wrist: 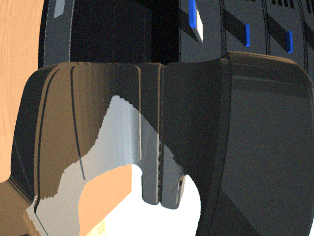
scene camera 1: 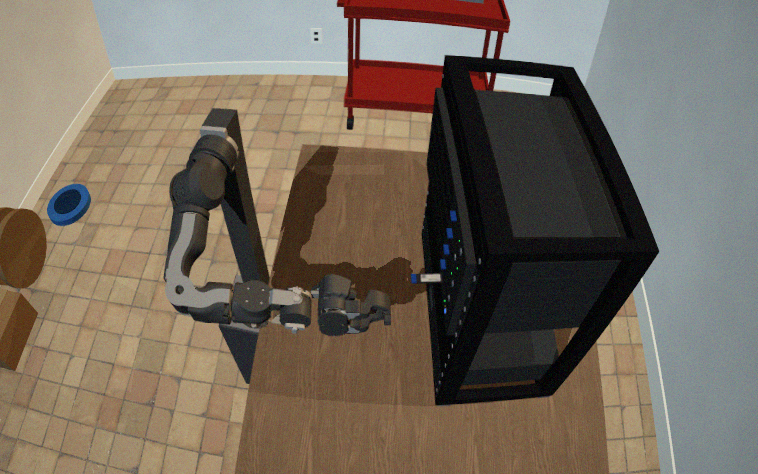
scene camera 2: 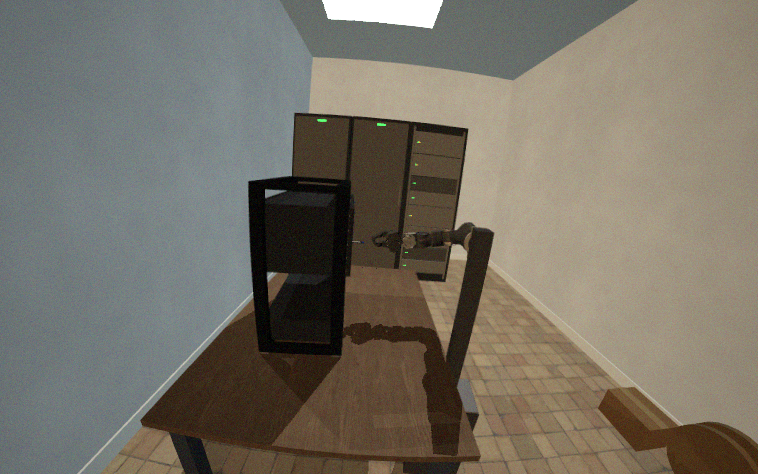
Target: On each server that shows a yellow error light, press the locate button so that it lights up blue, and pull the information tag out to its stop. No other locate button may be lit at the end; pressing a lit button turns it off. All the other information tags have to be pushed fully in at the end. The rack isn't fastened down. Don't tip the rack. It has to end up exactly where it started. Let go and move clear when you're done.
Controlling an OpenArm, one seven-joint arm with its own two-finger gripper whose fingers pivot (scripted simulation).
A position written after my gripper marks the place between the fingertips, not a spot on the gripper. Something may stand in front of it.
In view: my gripper (scene camera 1: 390, 310).
My gripper is seen too in the wrist view (wrist: 170, 137).
